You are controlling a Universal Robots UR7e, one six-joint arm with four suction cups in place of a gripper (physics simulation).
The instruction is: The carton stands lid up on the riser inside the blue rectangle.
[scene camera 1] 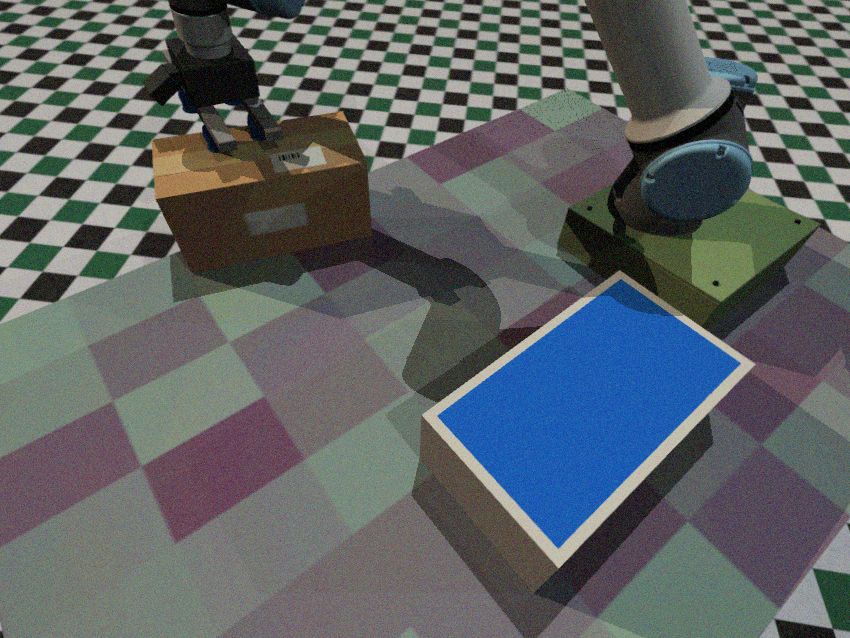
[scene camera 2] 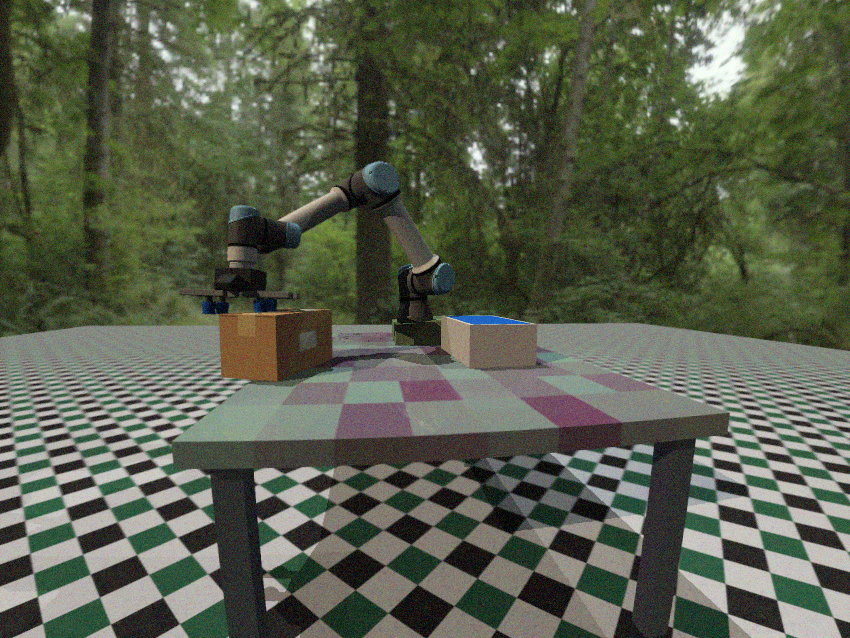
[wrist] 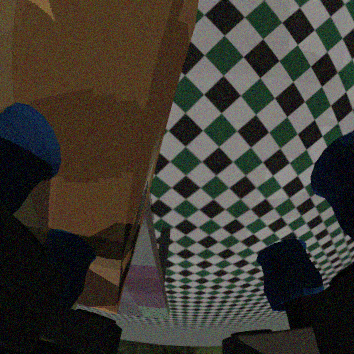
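Labels:
In the wrist view a riser is out of frame; scene camera 1 and scene camera 2 show the riser. On the riser [scene camera 1: 431, 445] and [scene camera 2: 476, 341] are the same spot. A brown carton is visible in the wrist view, in scene camera 1 and in scene camera 2 [270, 346]. On the carton [scene camera 1: 197, 137] and [wrist: 105, 84] are the same spot.

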